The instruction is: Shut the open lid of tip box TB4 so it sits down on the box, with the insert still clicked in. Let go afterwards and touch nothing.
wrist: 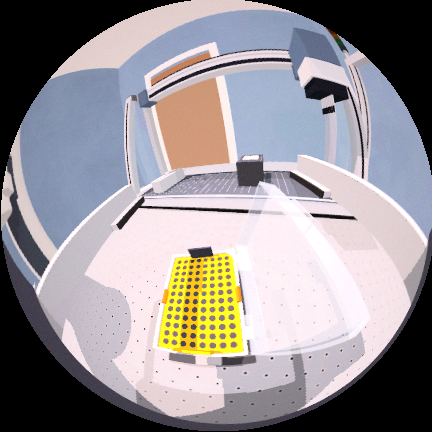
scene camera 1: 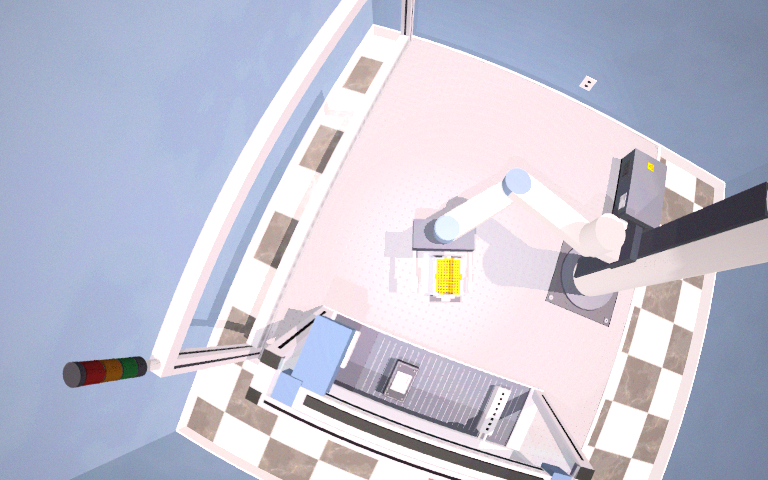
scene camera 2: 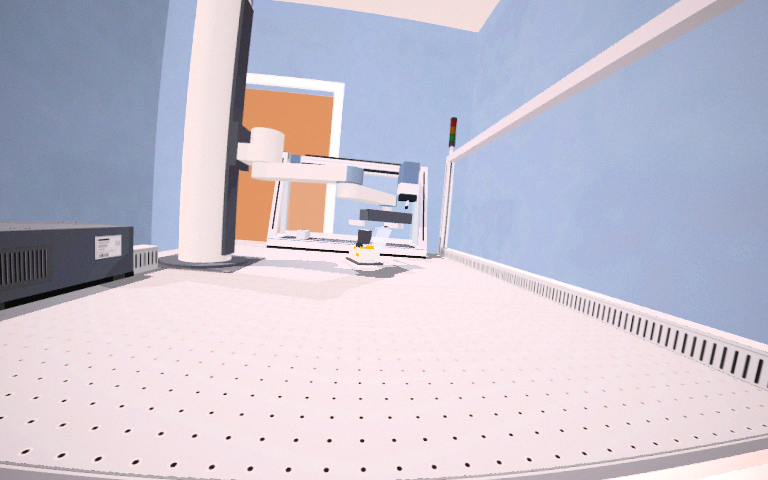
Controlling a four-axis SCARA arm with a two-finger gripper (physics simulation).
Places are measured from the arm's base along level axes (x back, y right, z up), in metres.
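Where they show: gripper, fingertip midpoint: (wrist: pixel 212 174) (scene camera 1: pixel 441 291) (scene camera 2: pixel 368 223); arm's base, link origin: (scene camera 1: pixel 587 277) (scene camera 2: pixel 205 264).
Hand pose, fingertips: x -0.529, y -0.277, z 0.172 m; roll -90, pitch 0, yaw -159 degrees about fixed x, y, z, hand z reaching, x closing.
Note:
Each offset is from my fingertips to the top centre of the thing. "spot": to the spot under its first point.
The tip box @(dx +0.011, dy +0.066, dz -0.093 m) (scene camera 1: pixel 447 298) (scene camera 2: pixel 364 255) (wrist: pixel 156 345) is white and sits below the arm's end. The yellow perforated insert @(dx +0.011, dy +0.066, dz -0.084 m) (scene camera 1: pixel 448 277) (scene camera 2: pixel 363 247) (wrist: pixel 204 305) lies in its top, with orange clips visible on both long sides in the wrist view. The clear lid @(spot: dx -0.059, dy +0.038, dz -0.050 m) (scene camera 2: pixel 381 236) (wrist: pixel 320 280) stands open, leaning outward from the box's right long side in the wrist view. No TB4 label is readable. My gripper (scene camera 1: pixel 444 272) (scene camera 2: pixel 376 223) is open and empty, held above the box with its fingers spread wide. Its fingertips do not show in the wrist view.
A deck under a gantry frame, with a dark block @(spot: dx -0.003, dy -0.292, dz -0.038 m) (scene camera 1: pixel 401 380) (wrist: pixel 250 170) and a white strip with holes @(spot: dx +0.319, dy -0.285, dz -0.065 m) (scene camera 1: pixel 494 410) (wrist: pixel 168 180), lies beyond the box. A dark grey cabinet @(spot: dx +0.624, dy +0.658, dz -0.044 m) (scene camera 1: pixel 642 189) (scene camera 2: pixel 62 260) stands near the arm's column (scene camera 1: pixel 679 254) (scene camera 2: pixel 208 135).

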